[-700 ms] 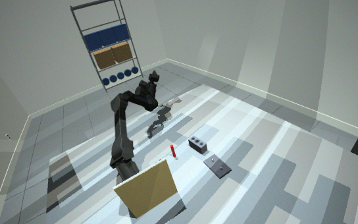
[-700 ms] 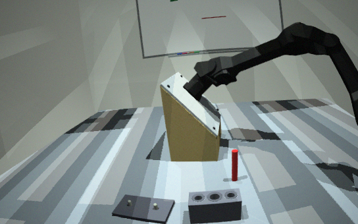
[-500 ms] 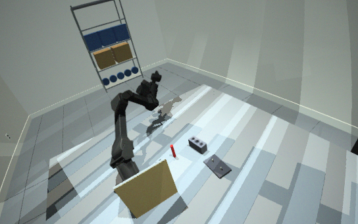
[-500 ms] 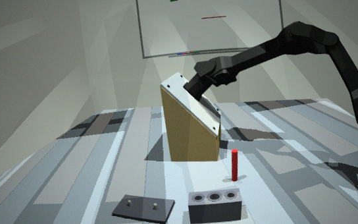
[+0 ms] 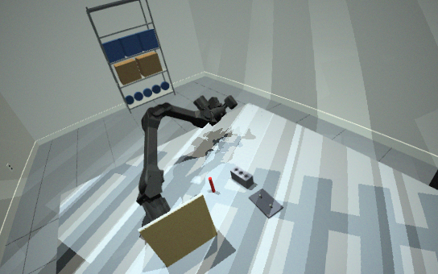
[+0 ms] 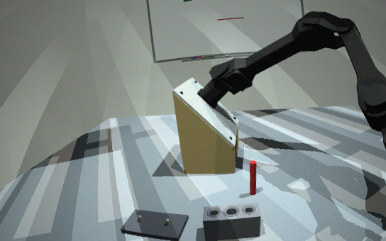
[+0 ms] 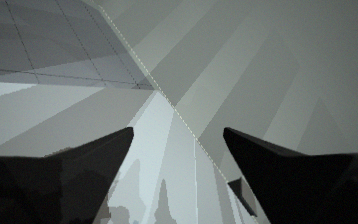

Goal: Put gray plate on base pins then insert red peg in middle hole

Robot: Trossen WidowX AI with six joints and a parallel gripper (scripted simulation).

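Right now my gripper tip is 36 cm to the left of the gray plate, 21 cm past it and 11 cm above it. Also, from my gripper tip: red peg (33 cm behind, 32 cm to the right, 11 cm below); base (51 cm to the right, 21 cm behind, 14 cm below).
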